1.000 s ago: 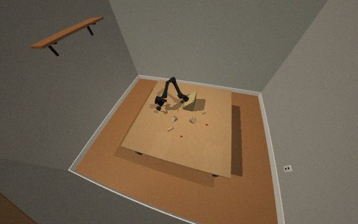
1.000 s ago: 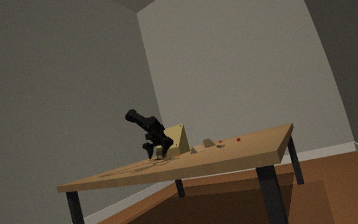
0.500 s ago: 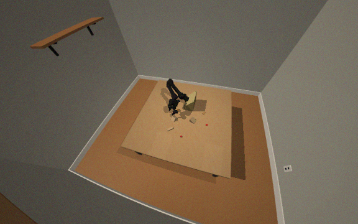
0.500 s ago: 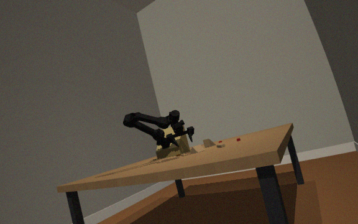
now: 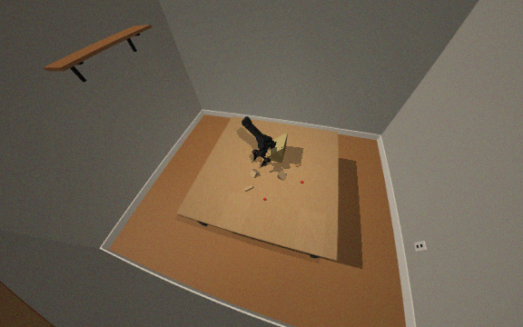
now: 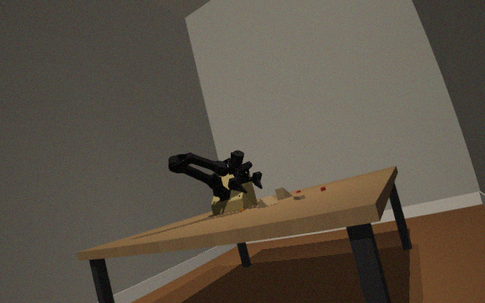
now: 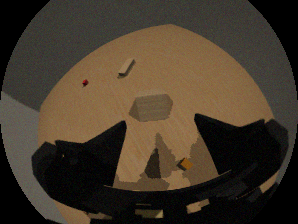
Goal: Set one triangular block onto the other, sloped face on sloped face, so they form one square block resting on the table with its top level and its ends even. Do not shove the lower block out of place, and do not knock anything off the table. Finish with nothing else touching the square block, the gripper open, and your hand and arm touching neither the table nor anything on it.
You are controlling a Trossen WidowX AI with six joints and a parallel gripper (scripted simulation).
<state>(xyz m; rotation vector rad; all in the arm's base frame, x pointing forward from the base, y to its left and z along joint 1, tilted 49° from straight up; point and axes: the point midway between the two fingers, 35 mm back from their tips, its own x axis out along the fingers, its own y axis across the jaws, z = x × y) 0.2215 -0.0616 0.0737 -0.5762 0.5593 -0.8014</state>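
Right now the tan triangular block is 60 mm below my gripper tip, 60 mm ahead of it and 20 mm to the right of it. The rest, counted from my gripper tip: tan block (220 mm ahead, 80 mm below, 30 mm to the right).
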